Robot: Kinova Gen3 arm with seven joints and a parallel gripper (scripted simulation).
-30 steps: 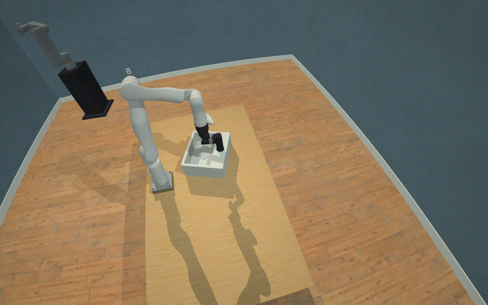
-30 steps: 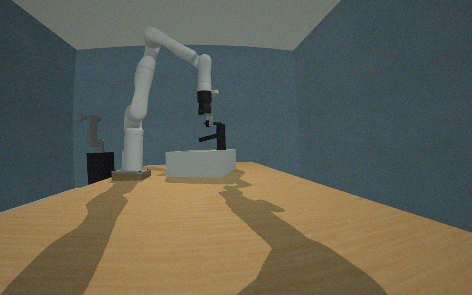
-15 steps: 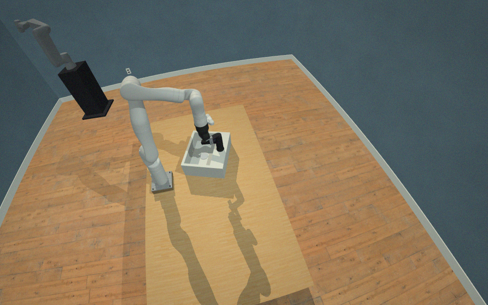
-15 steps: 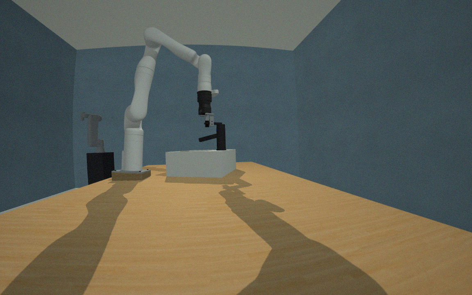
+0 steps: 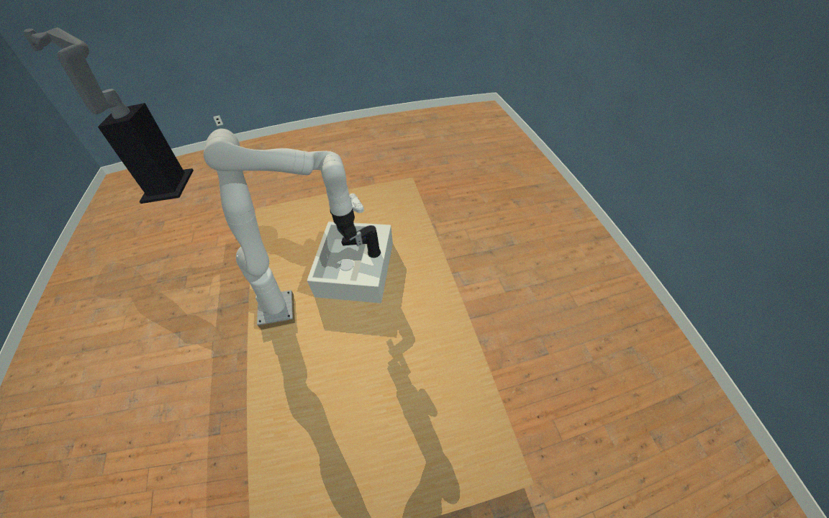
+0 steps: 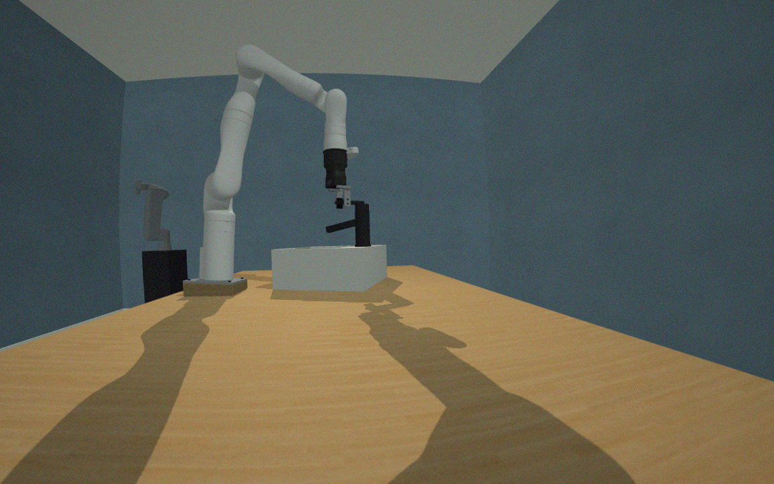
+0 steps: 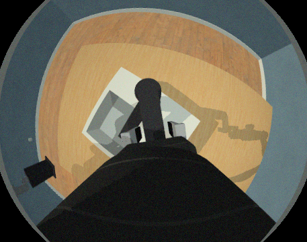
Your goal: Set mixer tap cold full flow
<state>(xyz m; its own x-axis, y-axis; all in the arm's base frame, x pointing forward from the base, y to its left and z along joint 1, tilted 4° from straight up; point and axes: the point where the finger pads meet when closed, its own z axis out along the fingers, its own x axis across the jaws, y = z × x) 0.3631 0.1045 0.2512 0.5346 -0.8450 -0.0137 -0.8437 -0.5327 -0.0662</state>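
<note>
Right now my hand is 2 cm short of the lever and 1 cm to the right of it. The rest, counted from my hand: white basin 6 cm behind, 6 cm to the left, 23 cm below.
</note>
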